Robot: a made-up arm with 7 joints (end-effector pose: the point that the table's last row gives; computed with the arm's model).
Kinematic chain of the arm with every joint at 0, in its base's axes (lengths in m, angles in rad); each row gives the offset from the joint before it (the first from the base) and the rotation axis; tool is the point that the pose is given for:
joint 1: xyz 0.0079 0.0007 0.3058 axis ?
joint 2: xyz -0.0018 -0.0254 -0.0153 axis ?
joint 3: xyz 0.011 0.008 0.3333 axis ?
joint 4: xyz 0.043 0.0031 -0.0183 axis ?
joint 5: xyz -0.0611 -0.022 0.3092 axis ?
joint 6: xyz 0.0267 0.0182 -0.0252 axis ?
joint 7: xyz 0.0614 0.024 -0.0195 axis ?
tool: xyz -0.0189 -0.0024 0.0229
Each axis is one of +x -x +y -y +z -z.
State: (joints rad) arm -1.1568 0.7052 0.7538 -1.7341 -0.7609 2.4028 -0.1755
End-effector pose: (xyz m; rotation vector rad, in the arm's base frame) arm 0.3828 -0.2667 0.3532 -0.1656 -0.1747 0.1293
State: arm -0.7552 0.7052 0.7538 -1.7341 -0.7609 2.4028 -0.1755
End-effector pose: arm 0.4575 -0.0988 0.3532 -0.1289 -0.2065 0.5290
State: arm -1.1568 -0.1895 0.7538 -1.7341 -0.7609 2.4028 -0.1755
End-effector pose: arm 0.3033 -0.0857 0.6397 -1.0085 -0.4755 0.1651
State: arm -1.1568 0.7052 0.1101 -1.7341 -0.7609 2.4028 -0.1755
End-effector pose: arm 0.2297 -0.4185 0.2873 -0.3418 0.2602 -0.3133
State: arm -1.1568 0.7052 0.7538 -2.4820 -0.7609 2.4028 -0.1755
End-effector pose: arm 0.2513 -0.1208 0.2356 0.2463 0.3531 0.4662
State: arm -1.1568 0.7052 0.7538 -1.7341 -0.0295 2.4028 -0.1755
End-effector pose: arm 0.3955 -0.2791 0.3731 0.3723 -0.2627 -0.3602
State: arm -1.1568 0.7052 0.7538 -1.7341 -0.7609 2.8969 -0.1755
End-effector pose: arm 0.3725 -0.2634 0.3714 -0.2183 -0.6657 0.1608
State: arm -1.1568 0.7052 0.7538 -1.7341 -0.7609 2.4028 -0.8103
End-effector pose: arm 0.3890 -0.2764 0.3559 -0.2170 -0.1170 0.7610
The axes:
joint 1: +z
joint 2: +y
joint 3: +z
joint 4: -y
joint 5: +z
joint 6: -y
joint 7: -z

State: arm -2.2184 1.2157 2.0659 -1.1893 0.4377 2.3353 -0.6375
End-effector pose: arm -0.0501 -0.4906 0.5962 0.7540 -2.0048 -0.3273
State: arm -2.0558 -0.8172 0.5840 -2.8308 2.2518 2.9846 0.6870
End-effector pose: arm 0.0007 -0.1135 0.5040 -0.5461 1.2067 1.7927
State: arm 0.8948 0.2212 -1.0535 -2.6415 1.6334 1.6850 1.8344
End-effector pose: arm 0.3467 -0.0510 0.3226 -0.3666 -1.8124 2.4340
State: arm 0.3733 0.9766 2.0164 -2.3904 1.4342 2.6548 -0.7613
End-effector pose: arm -0.0273 0.2908 0.4561 1.3227 1.3569 1.1956
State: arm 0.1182 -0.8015 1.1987 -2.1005 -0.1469 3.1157 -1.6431
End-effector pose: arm -0.1257 0.2852 0.5566 1.2668 1.3729 -2.1052
